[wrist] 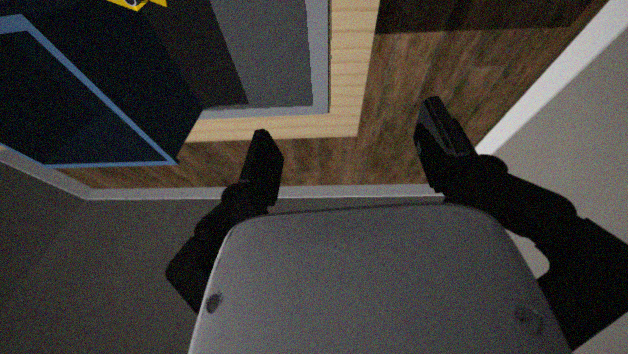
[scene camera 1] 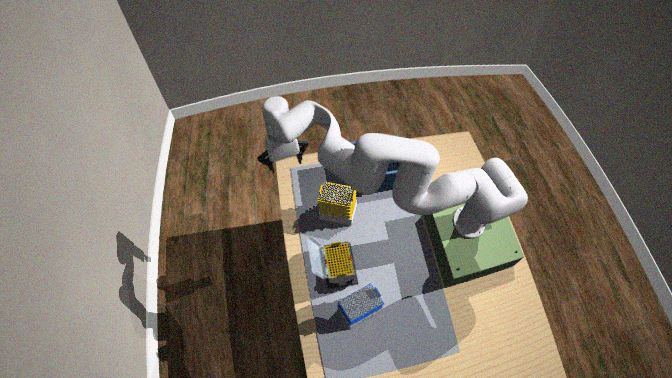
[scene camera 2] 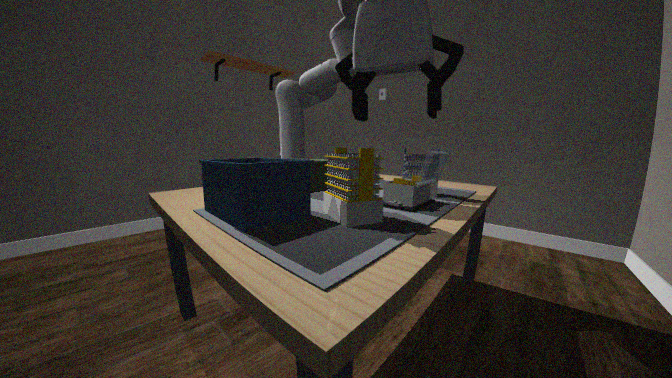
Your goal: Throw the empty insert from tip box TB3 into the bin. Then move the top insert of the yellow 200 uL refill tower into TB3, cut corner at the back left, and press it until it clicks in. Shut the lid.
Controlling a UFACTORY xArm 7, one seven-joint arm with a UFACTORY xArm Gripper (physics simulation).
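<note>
My gripper is open and empty, high above the table's corner, away from the tip box and the tower. The yellow refill tower stands upright on a pale base, with stacked inserts full of tips. The tip box, taken as TB3, holds a yellow insert with empty holes. Its clear lid stands open on the side toward the table's long edge. The blue bin is partly behind the arm in scene camera 1.
A blue rack of tips stands beyond the tip box from the yellow tower. The grey mat lies under these things. The arm stands on a green block. A wooden shelf is on the wall.
</note>
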